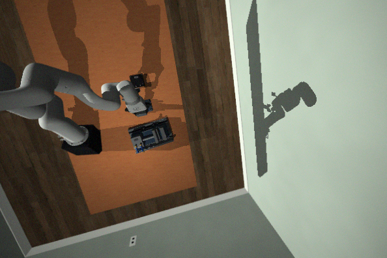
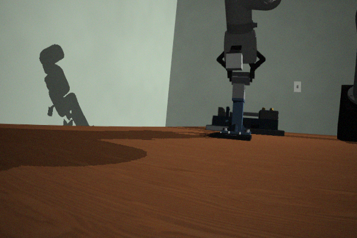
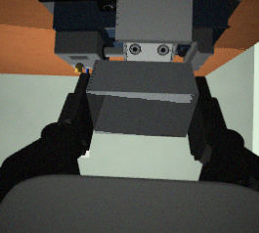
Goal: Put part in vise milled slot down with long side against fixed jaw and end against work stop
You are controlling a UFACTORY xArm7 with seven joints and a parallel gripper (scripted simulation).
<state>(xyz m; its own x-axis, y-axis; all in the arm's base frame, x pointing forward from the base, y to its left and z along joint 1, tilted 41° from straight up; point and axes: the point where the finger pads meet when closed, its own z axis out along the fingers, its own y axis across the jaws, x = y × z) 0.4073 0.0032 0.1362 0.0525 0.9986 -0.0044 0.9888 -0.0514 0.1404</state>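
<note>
Now: the grey part 10 mm to the right of my hand and 10 mm below it. The rest, counted from my hand: blue upright 130 mm below; then grey jaw 220 mm to the right, 120 mm below, 40 mm ahead; then work stop 170 mm to the right, 100 mm below, 70 mm ahead.
</note>
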